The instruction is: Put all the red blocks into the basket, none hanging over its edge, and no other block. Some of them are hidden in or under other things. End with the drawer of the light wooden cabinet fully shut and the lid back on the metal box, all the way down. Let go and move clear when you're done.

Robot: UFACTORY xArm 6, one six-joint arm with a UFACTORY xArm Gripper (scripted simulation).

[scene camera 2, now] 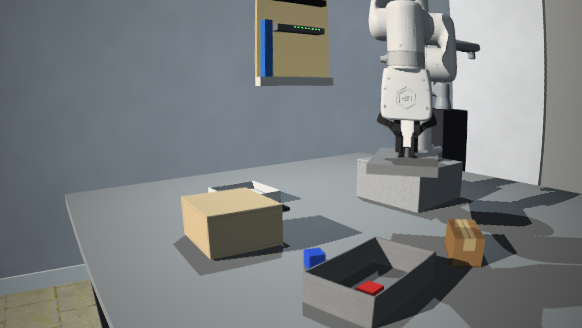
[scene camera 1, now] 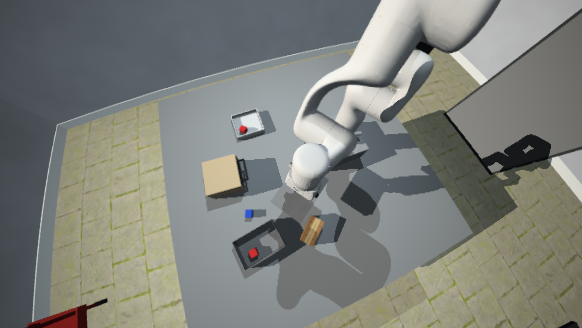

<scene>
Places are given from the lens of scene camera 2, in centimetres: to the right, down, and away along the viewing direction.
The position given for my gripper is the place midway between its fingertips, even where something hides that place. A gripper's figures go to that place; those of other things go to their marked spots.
my gripper (scene camera 2: 406, 156): 22, -2, 77
light wooden cabinet (scene camera 2: 224, 223): -12, 10, 69
cardboard box (scene camera 2: 464, 242): 29, 13, 62
</scene>
